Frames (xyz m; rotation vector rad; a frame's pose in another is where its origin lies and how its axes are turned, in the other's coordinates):
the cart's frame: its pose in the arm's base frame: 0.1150 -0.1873 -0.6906 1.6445 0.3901 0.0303
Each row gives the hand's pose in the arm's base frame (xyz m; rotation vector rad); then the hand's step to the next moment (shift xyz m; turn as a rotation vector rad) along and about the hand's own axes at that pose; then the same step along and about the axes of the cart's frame.
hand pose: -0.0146 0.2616 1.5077 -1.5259 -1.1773 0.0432
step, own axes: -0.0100 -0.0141 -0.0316 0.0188 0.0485 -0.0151
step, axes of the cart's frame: -0.0073 0.0188 0.0298 0.0529 -0.0098 0.0059
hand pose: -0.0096 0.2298 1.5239 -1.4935 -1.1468 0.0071
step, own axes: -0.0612 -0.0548 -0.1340 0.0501 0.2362 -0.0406
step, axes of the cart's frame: -0.0386 0.0578 0.1410 0.2264 -0.0900 0.0240
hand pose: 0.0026 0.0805 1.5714 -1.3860 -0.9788 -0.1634
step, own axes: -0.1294 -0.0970 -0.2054 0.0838 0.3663 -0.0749
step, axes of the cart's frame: -0.1110 0.0177 0.2360 0.3569 -0.1316 0.0463
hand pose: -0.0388 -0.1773 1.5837 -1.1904 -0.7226 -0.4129
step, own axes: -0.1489 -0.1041 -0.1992 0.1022 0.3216 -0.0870
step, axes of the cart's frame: -0.1564 -0.0810 0.2042 0.3301 -0.0927 0.0624
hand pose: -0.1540 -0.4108 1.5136 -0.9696 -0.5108 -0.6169
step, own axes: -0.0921 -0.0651 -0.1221 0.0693 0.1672 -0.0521
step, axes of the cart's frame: -0.1031 -0.0922 0.0922 0.1791 -0.0377 0.0443
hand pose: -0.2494 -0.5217 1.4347 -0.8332 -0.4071 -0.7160
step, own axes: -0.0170 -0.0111 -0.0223 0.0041 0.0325 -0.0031
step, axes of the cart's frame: -0.0179 -0.0208 0.0125 0.0311 -0.0106 -0.0020
